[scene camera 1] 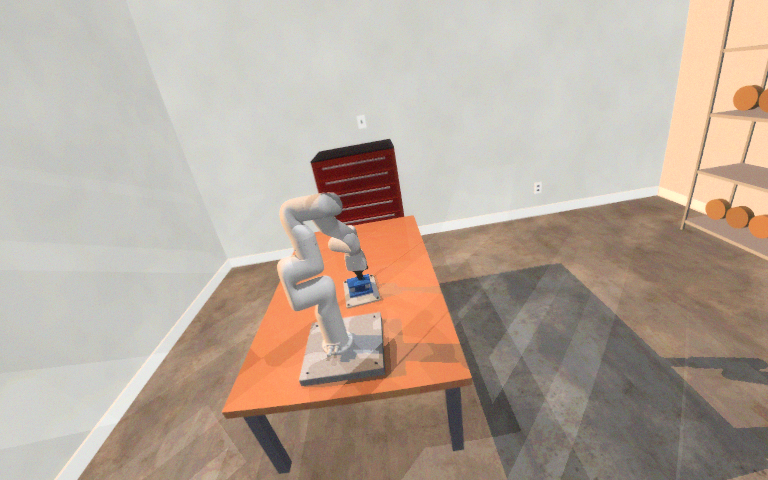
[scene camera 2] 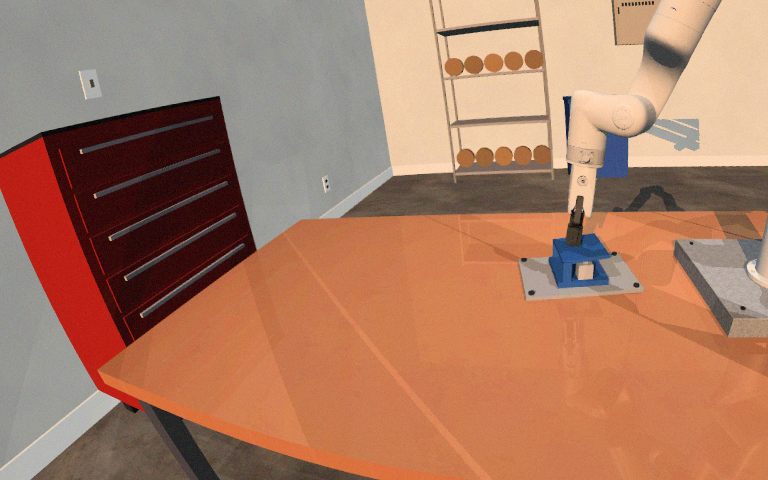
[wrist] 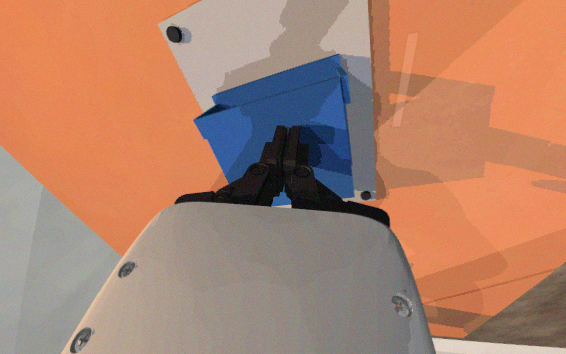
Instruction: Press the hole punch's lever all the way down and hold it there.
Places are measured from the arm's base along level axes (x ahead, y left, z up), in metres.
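Pixels of known places: gripper, fingertip midpoint: [scene camera 1: 360,278] [scene camera 2: 572,243] [wrist: 288,142]; arm's base, link origin: [scene camera 1: 337,342].
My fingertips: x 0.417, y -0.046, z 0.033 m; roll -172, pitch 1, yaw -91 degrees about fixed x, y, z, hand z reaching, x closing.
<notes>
Ahead of a thing's pixels: the offset from my fingertips to its top centre. "*": to the spot under its first point. Level surfaces: height alone.
The blue hole punch {* dx -0.062, dy +0.002, dz -0.050 m} [scene camera 1: 360,293] [scene camera 2: 559,274] stands on a grey mounting plate {dx -0.013, dy +0.010, dz -0.057 m} [scene camera 1: 365,302] [scene camera 2: 538,287] [wrist: 225,40] with black bolts. Its wide blue lever {dx -0.016, dy +0.009, dz +0.003 m} [scene camera 2: 593,252] [wrist: 232,135] lies over the body, tilted slightly; a pale block shows in the opening under it in scene camera 2. My gripper [scene camera 1: 359,276] [scene camera 2: 573,243] [wrist: 288,142] is shut and empty, pointing down. Its black fingertips look to be on or very close to the lever's top, around the middle of its width. The exact contact is too small to tell, and the fingers hide part of the lever.
The arm's grey base plate [scene camera 1: 368,362] [scene camera 2: 707,266] is on the same orange table {dz -0.069 m} [scene camera 1: 396,254] [scene camera 2: 396,339], near the punch. A red drawer cabinet [scene camera 1: 362,178] [scene camera 2: 164,169] stands beyond the table's far end. A shelf rack [scene camera 2: 501,121] stands by the wall, off the table.
</notes>
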